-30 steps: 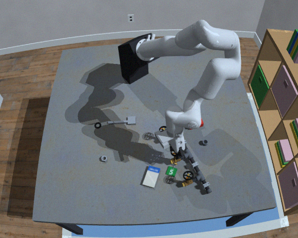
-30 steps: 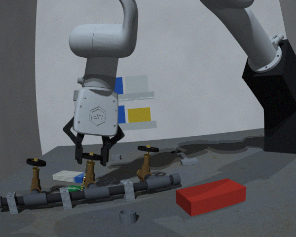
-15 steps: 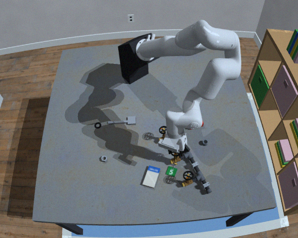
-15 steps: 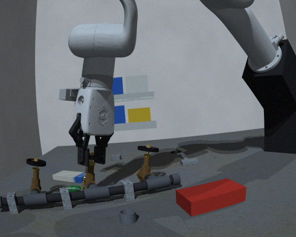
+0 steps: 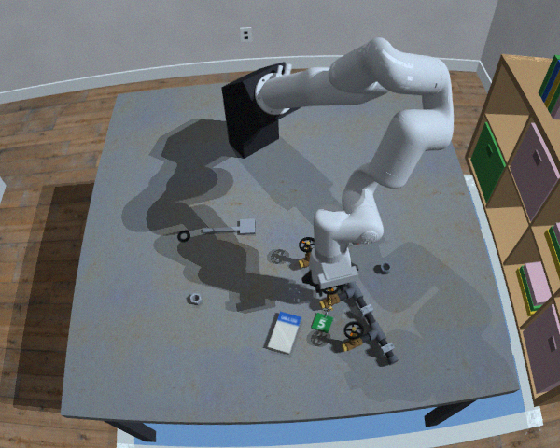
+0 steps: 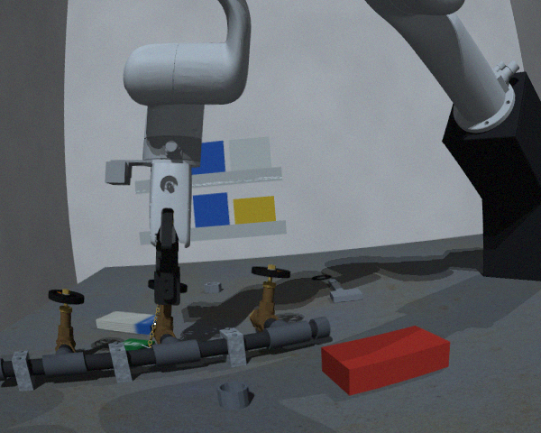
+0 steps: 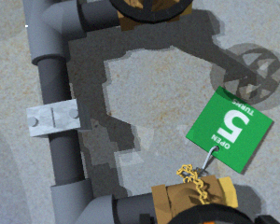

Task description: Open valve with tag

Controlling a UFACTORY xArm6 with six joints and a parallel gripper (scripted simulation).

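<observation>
The green tag is 6 cm ahead of my hand and 9 cm below it. Also, from my hand: notepad (13 cm ahead, 9 cm to the right, 8 cm below); then grey flat tool (16 cm behind, 32 cm to the right, 8 cm below); then red block (27 cm behind, 5 cm to the left, 7 cm below).
</observation>
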